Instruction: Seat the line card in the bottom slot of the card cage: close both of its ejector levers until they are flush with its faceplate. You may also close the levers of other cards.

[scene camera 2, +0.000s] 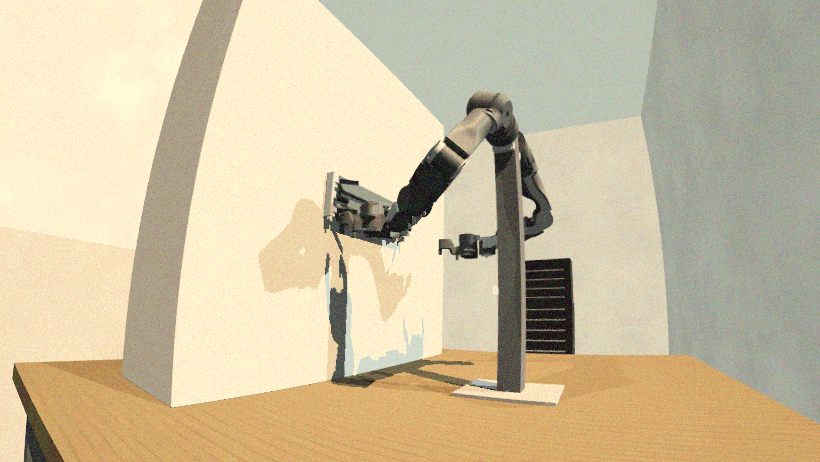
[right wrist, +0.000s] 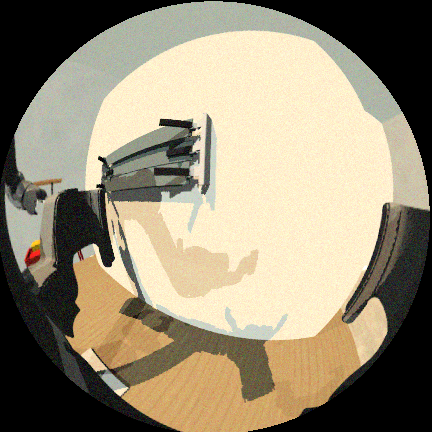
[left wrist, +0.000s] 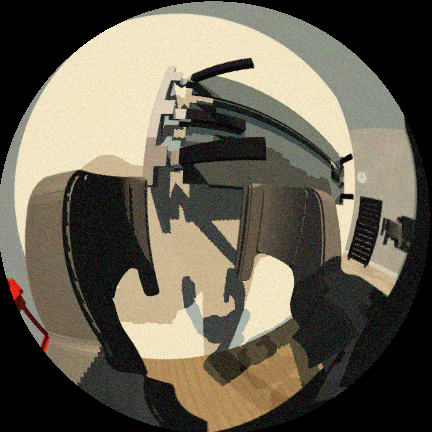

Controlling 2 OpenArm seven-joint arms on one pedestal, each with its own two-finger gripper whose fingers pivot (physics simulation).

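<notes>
The card cage [scene camera 2: 328, 193] [left wrist: 154, 125] [right wrist: 206, 155] is mounted on the pale wall and holds grey cards. In the left wrist view, a black upper lever [left wrist: 225, 69], middle lever [left wrist: 220, 121] and lower lever [left wrist: 225, 150] stick out at its left end; a far upper lever [left wrist: 346, 159] and far lower lever [left wrist: 345, 196] show at its right end. The fingers partly hide its lower side. My left gripper [left wrist: 198, 285] is partly open and empty, close in front of and below the lower lever. My right gripper [scene camera 2: 449, 249] [right wrist: 227, 291] is wide open and empty, away from the cage.
The pale wall [scene camera 2: 258, 344] [right wrist: 300, 150] stands on the wooden table [scene camera 2: 401, 430] [right wrist: 200, 380]. The robot's pedestal [scene camera 2: 509, 321] stands right of the wall. A black slatted rack [scene camera 2: 571, 304] [left wrist: 371, 232] is behind it. A red object [left wrist: 15, 290] shows at the left edge of the left wrist view.
</notes>
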